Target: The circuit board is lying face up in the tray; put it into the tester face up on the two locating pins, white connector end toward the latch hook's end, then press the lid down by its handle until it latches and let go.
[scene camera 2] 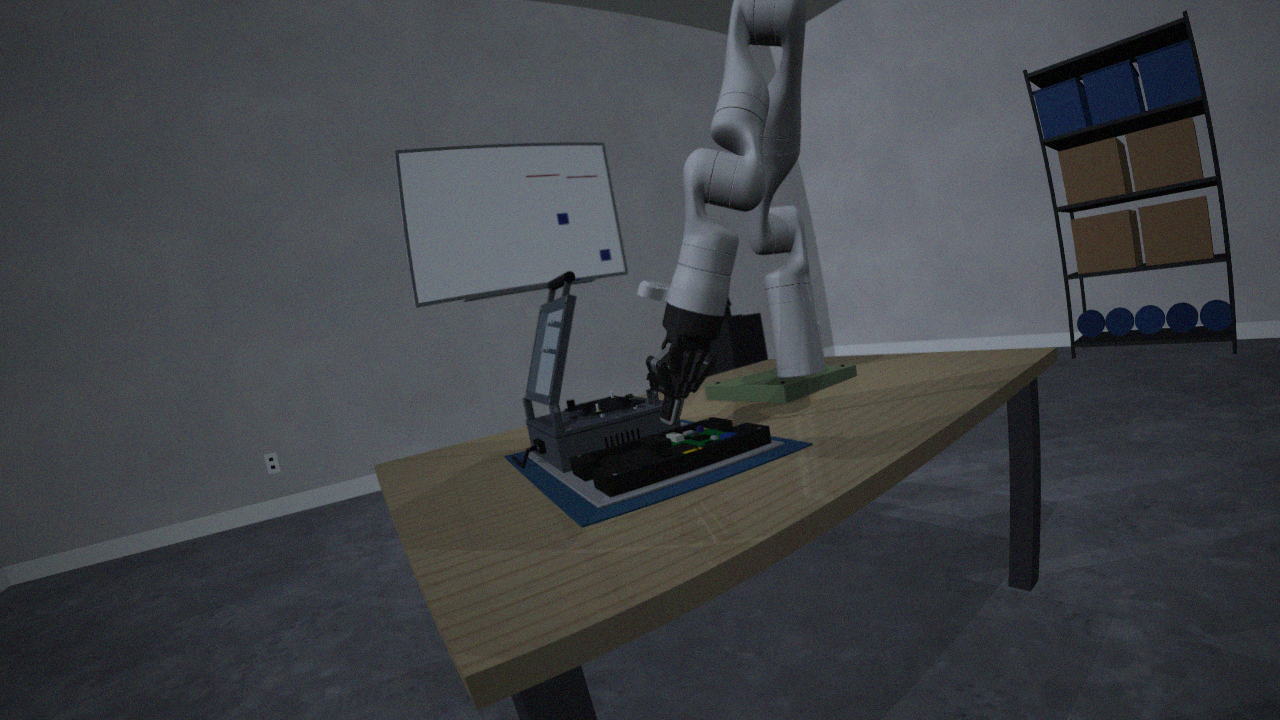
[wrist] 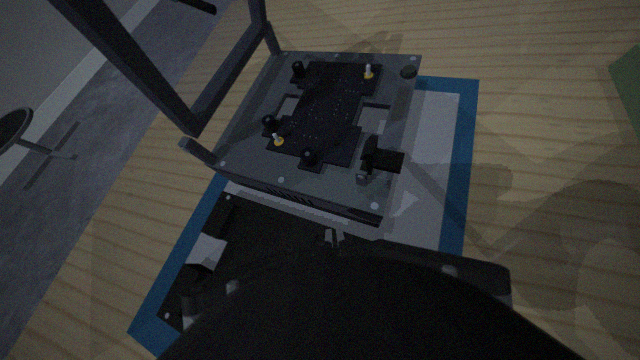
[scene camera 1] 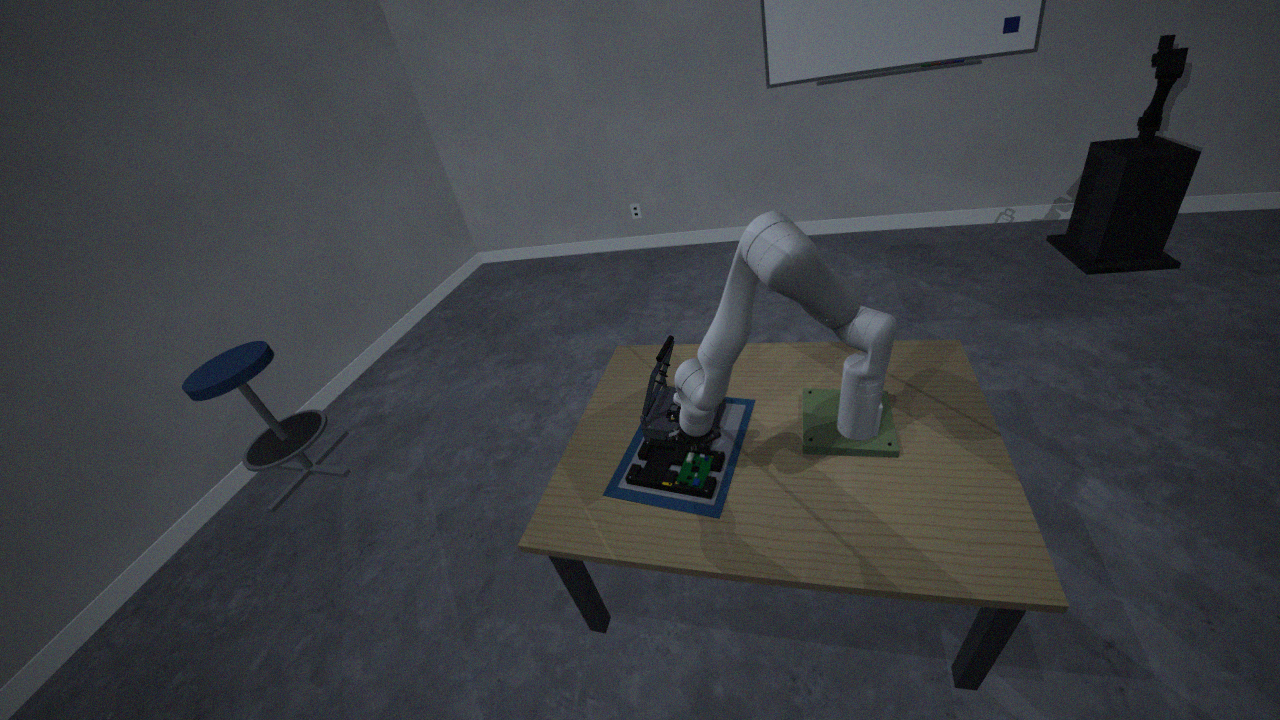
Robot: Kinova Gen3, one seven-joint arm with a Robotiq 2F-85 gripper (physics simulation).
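Seen in the pictures: gripper, fingertip midpoint: [scene camera 2: 668, 422] [wrist: 334, 240] [scene camera 1: 693, 447]; arm's base, link origin: [scene camera 2: 800, 373] [scene camera 1: 856, 427].
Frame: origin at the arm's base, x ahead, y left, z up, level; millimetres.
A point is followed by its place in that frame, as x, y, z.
Note:
The green circuit board [scene camera 1: 696, 467] {391, 126, -3} [scene camera 2: 706, 436] {392, 137, -3} lies face up in the black tray [scene camera 1: 646, 475] {515, 149, -8} [scene camera 2: 657, 465] {505, 179, 0} [wrist: 250, 223] {498, 69, -8}. The grey tester [scene camera 2: 582, 435] {509, 27, 23} [wrist: 250, 156] {492, 9, 34} stands just behind the tray, its lid [scene camera 1: 660, 367] {468, -18, 202} [scene camera 2: 547, 349] {500, -42, 142} [wrist: 133, 67] {500, 14, 136} raised upright. Its nest is bare, with two locating pins [wrist: 368, 71] {384, -80, 49} [wrist: 276, 138] {459, -1, 50} and a black latch hook [wrist: 380, 158] {370, 24, 66} on the near right side. My gripper [scene camera 1: 670, 443] {402, 76, 16} [scene camera 2: 670, 413] {402, 76, 16} [wrist: 334, 240] {402, 76, 16} is shut, low over the tray's back edge beside the board, with nothing between the fingers. The wrist view does not show the board.
Tester and tray sit on a blue-edged mat [scene camera 1: 626, 487] {564, 178, -20} [scene camera 2: 573, 506] {598, 142, -24} [wrist: 465, 134] {275, -60, -24} on the wooden table [scene camera 1: 805, 537] {144, 301, -25}. The arm's green base plate [scene camera 1: 819, 420] {86, -24, 3} [scene camera 2: 769, 385] {131, 28, 5} is to the right. A stool [scene camera 1: 227, 369] and a shelf rack [scene camera 2: 1065, 223] stand away from the table.

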